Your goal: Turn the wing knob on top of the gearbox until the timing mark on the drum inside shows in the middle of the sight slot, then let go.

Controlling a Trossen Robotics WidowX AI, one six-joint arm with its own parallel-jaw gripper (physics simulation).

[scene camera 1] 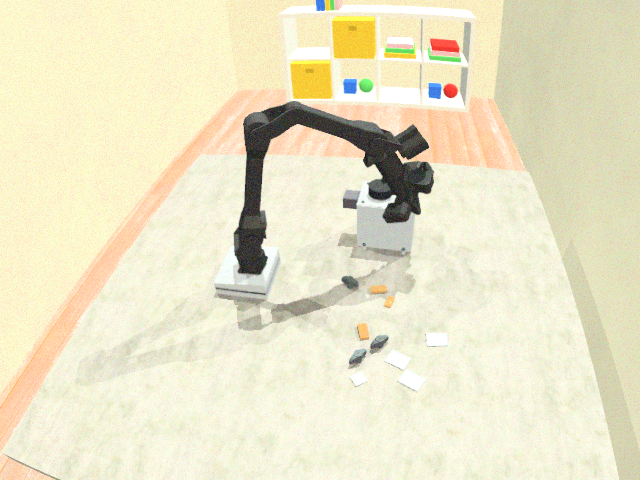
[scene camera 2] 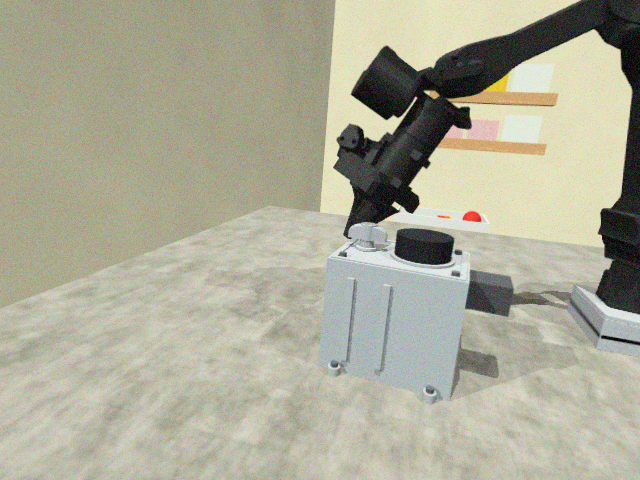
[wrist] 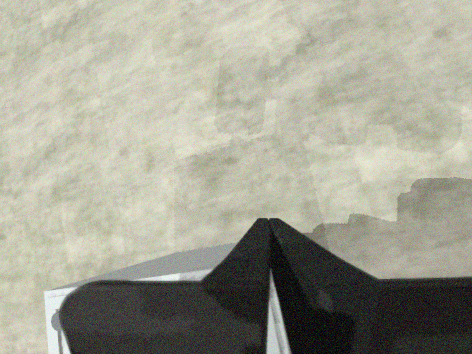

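Pixels of known places: gripper, fingertip midpoint: (scene camera 1: 419,213) (scene camera 2: 346,237) (wrist: 267,228); arm's base, origin of the base link: (scene camera 1: 253,264) (scene camera 2: 626,305).
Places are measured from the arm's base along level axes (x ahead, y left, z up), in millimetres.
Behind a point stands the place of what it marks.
The pale grey gearbox (scene camera 1: 379,229) {x 296, y 169, z 17 mm} (scene camera 2: 408,330) {x 290, y 289, z 23 mm} stands upright, and its edge shows in the wrist view (wrist: 51,300) {x 383, y 280, z 90 mm}. The light grey wing knob (scene camera 2: 368,233) {x 354, y 236, z 110 mm} stands on its top, beside a wide black round cap (scene camera 1: 379,189) {x 289, y 209, z 116 mm} (scene camera 2: 423,246) {x 288, y 261, z 111 mm}. The arm hides the knob in scene camera 1. My gripper (scene camera 2: 348,235) {x 397, y 166, z 83 mm} (wrist: 267,228) {x 397, y 166, z 83 mm} is shut with its fingertips together and nothing between them. In scene camera 2 the tips are just behind and left of the knob; whether they touch it I cannot tell. The timing mark and drum do not show, and I cannot make out the sight slot.
A dark grey block (scene camera 1: 351,198) {x 214, y 211, z 78 mm} (scene camera 2: 490,294) {x 213, y 253, z 67 mm} juts from the gearbox's side. The arm's white base (scene camera 1: 242,284) {x -4, y -69, z -2 mm} is to the left in scene camera 1. Orange pieces (scene camera 1: 378,289) {x 316, y 9, z -42 mm}, dark lumps (scene camera 1: 379,341) {x 342, y -164, z -21 mm} and white tiles (scene camera 1: 436,339) {x 469, y -124, z -45 mm} lie in front of the gearbox.
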